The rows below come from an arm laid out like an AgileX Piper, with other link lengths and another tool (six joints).
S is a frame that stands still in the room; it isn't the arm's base.
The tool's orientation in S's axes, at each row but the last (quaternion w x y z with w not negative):
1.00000 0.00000 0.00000 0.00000
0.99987 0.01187 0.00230 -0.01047
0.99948 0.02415 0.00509 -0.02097
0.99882 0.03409 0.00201 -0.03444
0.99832 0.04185 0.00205 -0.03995
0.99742 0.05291 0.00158 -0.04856
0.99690 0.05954 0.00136 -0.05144
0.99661 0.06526 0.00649 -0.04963
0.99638 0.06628 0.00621 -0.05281
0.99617 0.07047 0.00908 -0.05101
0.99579 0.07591 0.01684 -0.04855
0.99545 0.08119 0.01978 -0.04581
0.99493 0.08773 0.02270 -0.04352
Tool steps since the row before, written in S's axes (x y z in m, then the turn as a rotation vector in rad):
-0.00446 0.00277 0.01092 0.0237 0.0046 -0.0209
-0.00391 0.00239 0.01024 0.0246 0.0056 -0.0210
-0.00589 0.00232 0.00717 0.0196 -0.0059 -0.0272
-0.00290 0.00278 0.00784 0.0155 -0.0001 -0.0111
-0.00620 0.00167 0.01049 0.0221 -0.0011 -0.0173
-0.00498 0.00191 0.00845 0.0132 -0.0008 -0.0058
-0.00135 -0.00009 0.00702 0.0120 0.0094 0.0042
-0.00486 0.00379 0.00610 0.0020 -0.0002 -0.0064
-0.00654 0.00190 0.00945 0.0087 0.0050 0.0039
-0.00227 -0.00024 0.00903 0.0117 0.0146 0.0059
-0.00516 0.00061 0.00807 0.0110 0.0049 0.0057
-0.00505 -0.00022 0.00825 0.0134 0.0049 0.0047
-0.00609 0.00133 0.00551 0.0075 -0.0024 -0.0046
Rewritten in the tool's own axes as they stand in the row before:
-0.00446 0.00277 0.01092 0.0237 0.0046 -0.0209
-0.00401 0.00255 0.01016 0.0246 0.0056 -0.0210
-0.00606 0.00241 0.00699 0.0201 -0.0064 -0.0267
-0.00313 0.00310 0.00763 0.0155 0.0002 -0.0110
-0.00639 0.00204 0.01031 0.0222 -0.0008 -0.0171
-0.00521 0.00230 0.00821 0.0133 -0.0001 -0.0057
-0.00140 0.00060 0.00699 0.0109 0.0110 0.0030
-0.00533 0.00404 0.00552 0.0021 -0.0008 -0.0063
-0.00688 0.00242 0.00908 0.0081 0.0064 0.0032
-0.00246 0.00079 0.00895 0.0100 0.0164 0.0039
-0.00552 0.00129 0.00774 0.0102 0.0068 0.0052
-0.00539 0.00063 0.00801 0.0127 0.0068 0.0043
-0.00646 0.00170 0.00496 0.0079 -0.0025 -0.0038

